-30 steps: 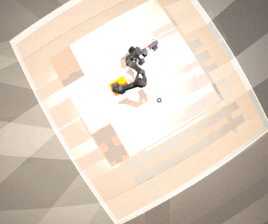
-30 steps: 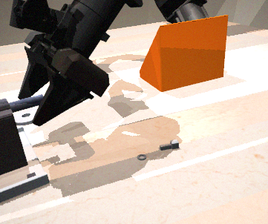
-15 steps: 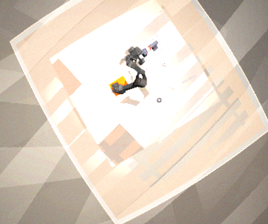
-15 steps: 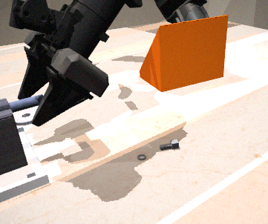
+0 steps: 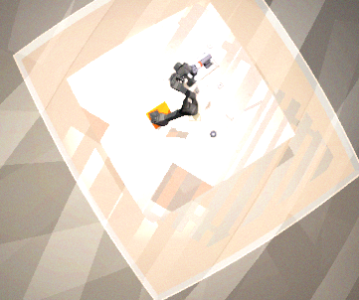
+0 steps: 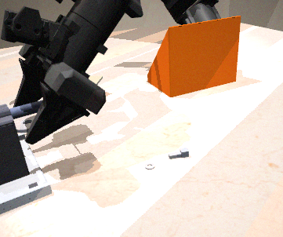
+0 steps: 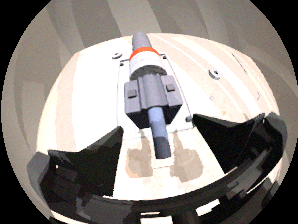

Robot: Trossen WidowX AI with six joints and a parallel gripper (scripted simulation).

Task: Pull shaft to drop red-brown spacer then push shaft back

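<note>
Now: the blue-grey shaft 6 cm ahead of my gripper tip, 2 cm to the left of it and 2 cm above it. Round my gripper tip: red-brown spacer (8 cm ahead, 2 cm to the left, 2 cm above); then small grey bolt (19 cm behind, 6 cm to the left, 5 cm below); then pale washer (12 cm to the right, 5 cm below, 1 cm ahead).
</note>
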